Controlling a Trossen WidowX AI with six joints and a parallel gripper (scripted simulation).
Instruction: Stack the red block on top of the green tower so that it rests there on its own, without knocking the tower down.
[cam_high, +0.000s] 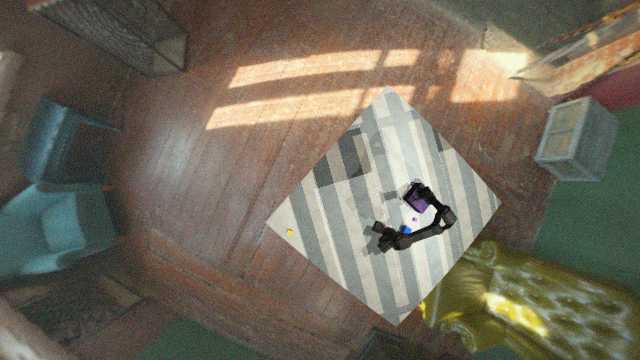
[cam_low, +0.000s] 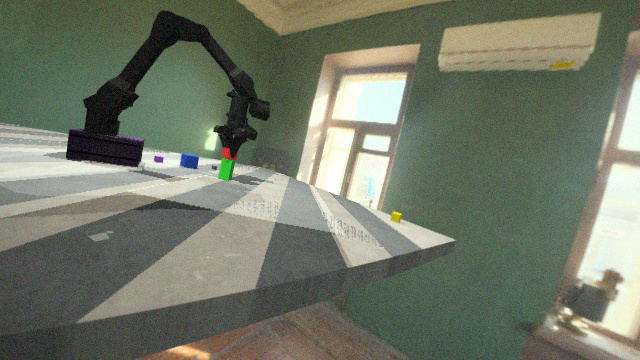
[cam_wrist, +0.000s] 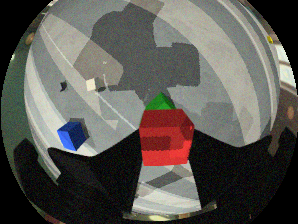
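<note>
The red block lies 10 mm above my gripper tip. The rest, counted from my gripper tip: blue block: 90 mm behind, 180 mm to the left, 60 mm below; small yellow block: 420 mm ahead, 440 mm to the right, 70 mm below.
</note>
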